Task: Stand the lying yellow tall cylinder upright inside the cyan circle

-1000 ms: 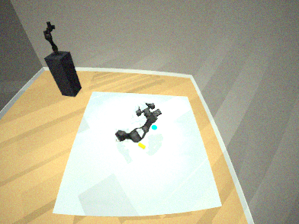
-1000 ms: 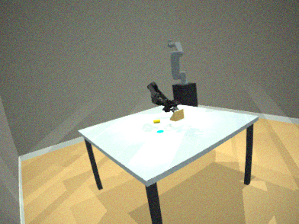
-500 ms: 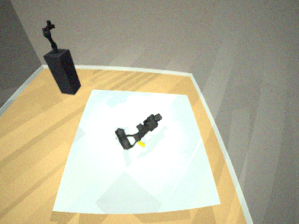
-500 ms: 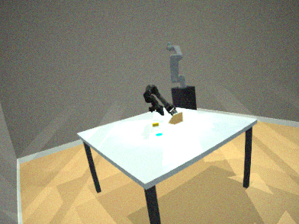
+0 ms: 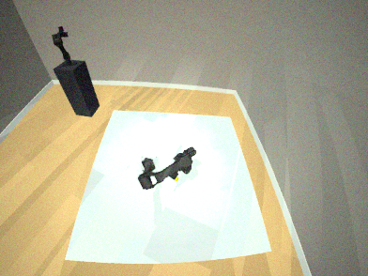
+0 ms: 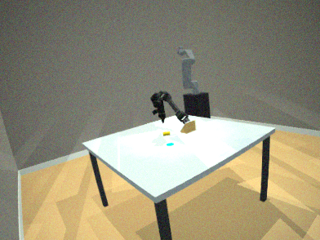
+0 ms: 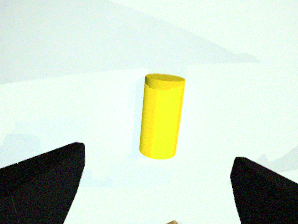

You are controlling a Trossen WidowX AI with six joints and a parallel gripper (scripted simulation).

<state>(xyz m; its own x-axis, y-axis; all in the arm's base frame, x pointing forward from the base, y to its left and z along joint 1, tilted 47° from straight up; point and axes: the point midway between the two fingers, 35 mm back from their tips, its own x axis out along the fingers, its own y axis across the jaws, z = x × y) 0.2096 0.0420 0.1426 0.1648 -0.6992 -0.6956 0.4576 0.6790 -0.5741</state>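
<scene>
My gripper tip is now 2 cm past the yellow tall cylinder and 11 cm above it. Round my gripper tip: cyan circle 9 cm ahead, 24 cm to the left, 12 cm below.
</scene>
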